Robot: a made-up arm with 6 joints.
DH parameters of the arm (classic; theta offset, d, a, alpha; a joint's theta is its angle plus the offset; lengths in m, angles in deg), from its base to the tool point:
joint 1: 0 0.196 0 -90
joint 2: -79.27 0 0.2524 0
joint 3: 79.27 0 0.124 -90
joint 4: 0 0.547 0 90
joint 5: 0 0 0.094 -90
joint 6: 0 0.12 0 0
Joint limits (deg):
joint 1: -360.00..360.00
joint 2: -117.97..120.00
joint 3: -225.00..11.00
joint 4: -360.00..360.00
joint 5: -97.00..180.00
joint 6: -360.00..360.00
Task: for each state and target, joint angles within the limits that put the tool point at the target. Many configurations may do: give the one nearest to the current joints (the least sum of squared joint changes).
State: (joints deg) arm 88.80 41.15 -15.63 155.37 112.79 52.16
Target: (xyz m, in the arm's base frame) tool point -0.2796 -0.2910 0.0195
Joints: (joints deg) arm 58.23 86.40 11.00 140.64 99.04 52.16
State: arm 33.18 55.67 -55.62 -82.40 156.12 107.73
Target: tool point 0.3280 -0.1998 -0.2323
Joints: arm -9.00 61.73 -61.62 -86.67 144.40 107.73
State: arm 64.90 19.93 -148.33 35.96 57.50 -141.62
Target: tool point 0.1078 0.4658 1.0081
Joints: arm 72.79 12.31 -152.79 36.73 60.54 -141.62
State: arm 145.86 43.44 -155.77 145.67 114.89 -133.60
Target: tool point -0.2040 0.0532 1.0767
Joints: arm 146.47 16.02 -167.07 149.94 101.59 -133.60
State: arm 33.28 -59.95 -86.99 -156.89 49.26 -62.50
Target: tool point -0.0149 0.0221 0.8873
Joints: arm 34.52 -90.83 -61.74 -150.15 17.51 -62.50
